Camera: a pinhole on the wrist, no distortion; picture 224 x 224 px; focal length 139.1 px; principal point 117.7 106.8 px. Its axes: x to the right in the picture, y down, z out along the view. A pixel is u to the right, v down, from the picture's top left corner.
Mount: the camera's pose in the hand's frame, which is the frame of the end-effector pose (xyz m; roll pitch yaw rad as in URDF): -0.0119 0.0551 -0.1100 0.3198 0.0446 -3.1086
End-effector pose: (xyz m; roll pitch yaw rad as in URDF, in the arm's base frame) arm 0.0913 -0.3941 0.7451 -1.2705 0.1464 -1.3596
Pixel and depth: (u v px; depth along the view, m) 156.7 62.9 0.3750
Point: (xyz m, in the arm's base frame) 0.3279 -0.1720 0.5591
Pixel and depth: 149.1 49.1 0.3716
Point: 0.3282 -0.1876 0.5204
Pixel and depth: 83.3 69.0 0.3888
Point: 0.3937 -0.3620 0.5386
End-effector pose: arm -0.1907 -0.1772 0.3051 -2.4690 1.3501 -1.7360
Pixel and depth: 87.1 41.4 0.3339
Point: -0.2822 0.1449 0.1950
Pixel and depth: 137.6 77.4 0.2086
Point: -0.2433 -0.0010 0.3228
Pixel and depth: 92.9 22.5 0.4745
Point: -0.3265 0.3275 0.1548
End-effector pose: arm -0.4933 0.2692 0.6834 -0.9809 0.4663 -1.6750
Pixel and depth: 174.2 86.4 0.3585
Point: -0.1854 0.4238 0.7082
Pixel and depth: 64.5 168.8 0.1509
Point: -0.4276 0.2282 0.6642
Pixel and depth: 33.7 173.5 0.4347
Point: -0.2099 -0.0625 0.7667
